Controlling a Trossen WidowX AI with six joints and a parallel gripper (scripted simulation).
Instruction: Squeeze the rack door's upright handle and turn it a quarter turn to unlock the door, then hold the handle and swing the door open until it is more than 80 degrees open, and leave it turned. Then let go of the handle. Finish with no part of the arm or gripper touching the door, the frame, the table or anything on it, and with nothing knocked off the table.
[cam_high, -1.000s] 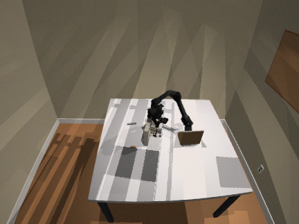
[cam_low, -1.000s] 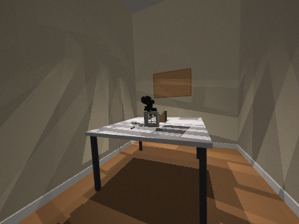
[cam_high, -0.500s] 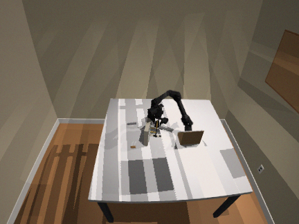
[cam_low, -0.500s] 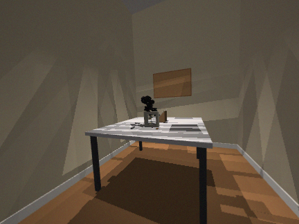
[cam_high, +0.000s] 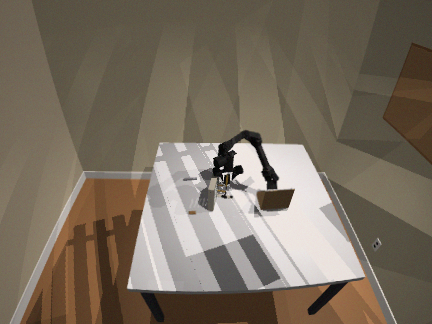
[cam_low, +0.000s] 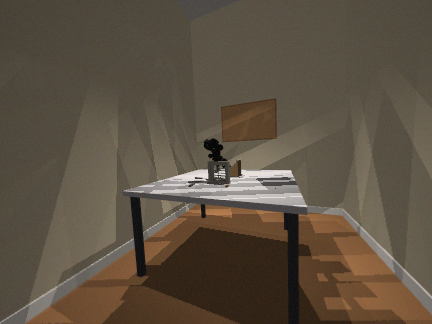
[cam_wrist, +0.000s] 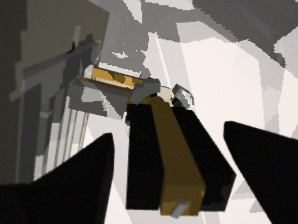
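Right now my gripper tip is 10 mm to the right of the door handle and 20 mm above it. From my gripper tip the other things lie so: orange piece 220 mm ahead, 160 mm to the left, 130 mm below; grey bar 250 mm ahead, 150 mm to the right, 130 mm below.
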